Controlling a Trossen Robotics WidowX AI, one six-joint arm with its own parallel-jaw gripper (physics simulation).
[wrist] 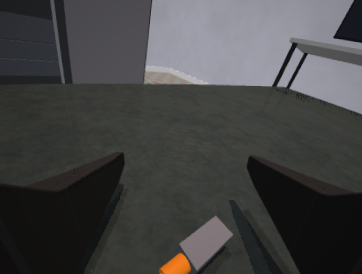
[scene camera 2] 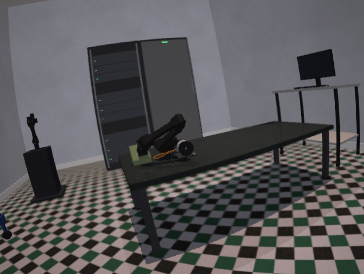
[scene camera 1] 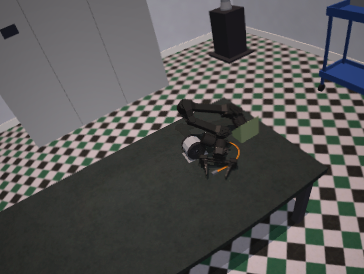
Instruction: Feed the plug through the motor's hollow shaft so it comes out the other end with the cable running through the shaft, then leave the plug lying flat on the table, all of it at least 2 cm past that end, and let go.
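Frame: origin at the arm's base, x ahead, y left, z up, level; metres.
Seen in the pictures: gripper, between the fingertips: (wrist: 186, 159) (scene camera 1: 216, 176); arm's base, origin of its link: (scene camera 2: 142, 151) (scene camera 1: 242, 125).
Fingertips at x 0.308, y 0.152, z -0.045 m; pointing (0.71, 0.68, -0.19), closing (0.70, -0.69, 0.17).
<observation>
Offsets run from my fingertips to a thing's top centre. Level surfaces: height alone.
The grey plug @(dx -0.021, dy -0.041, dz -0.017 m) (scene camera 1: 215, 172) (wrist: 206, 242) lies flat on the dark table @(dz -0.031 m) (scene camera 1: 125, 200) (scene camera 2: 240, 145) (wrist: 185, 110), set diagonally in the wrist view. The orange cable (scene camera 1: 238, 150) (scene camera 2: 163, 155) (wrist: 175, 264) leaves its rear end and curves back beside the arm. The motor @(dx -0.030, dy -0.228, dz +0.071 m) (scene camera 1: 192, 146) (scene camera 2: 185, 148), a white cylinder with a black end face, stands on a light base beside the arm; no cable shows leaving that face. My gripper (scene camera 1: 217, 176) (wrist: 186, 159) is open and low over the table. The plug lies between the spread fingers, apart from both. The gripper is not distinct in scene camera 2.
A pale green block (scene camera 1: 247, 130) (scene camera 2: 140, 154) stands on the table beside the arm's base, near one end of the table. Off the table are a black pedestal (scene camera 1: 228, 32) (scene camera 2: 42, 172), a server cabinet (scene camera 2: 170, 90) and a monitor (scene camera 2: 316, 65) on a desk.
</observation>
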